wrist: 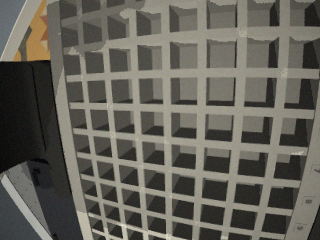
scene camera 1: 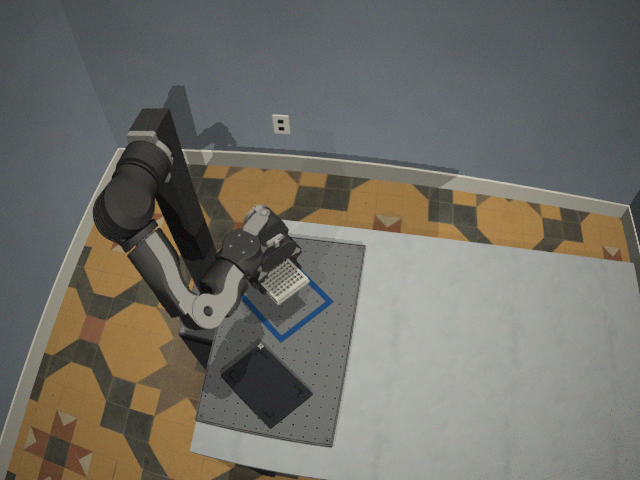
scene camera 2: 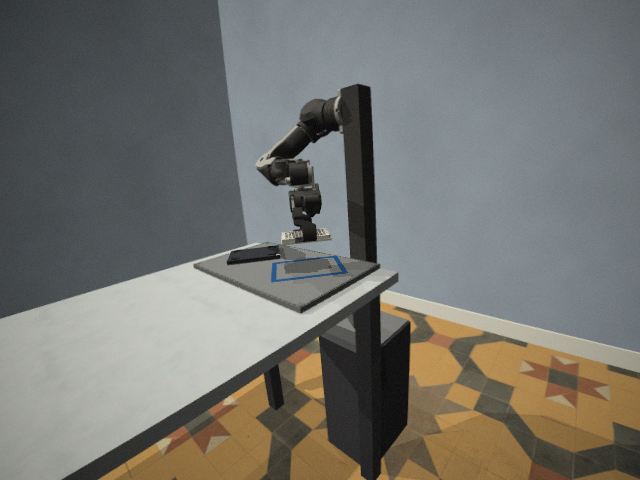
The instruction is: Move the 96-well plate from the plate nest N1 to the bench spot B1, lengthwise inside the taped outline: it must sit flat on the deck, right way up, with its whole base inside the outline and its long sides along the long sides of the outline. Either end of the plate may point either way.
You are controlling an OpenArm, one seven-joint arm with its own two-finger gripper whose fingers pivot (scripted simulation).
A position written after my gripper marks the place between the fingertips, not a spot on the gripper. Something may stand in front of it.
Observation:
I see my gripper (scene camera 2: 304, 237), a white 96-well plate (scene camera 1: 286, 275) and a black plate nest (scene camera 1: 263, 384).
The white 96-well plate is seen too in the wrist view (wrist: 196, 145). My gripper is seen too in the wrist view (wrist: 176, 138) and in scene camera 1 (scene camera 1: 275, 273).

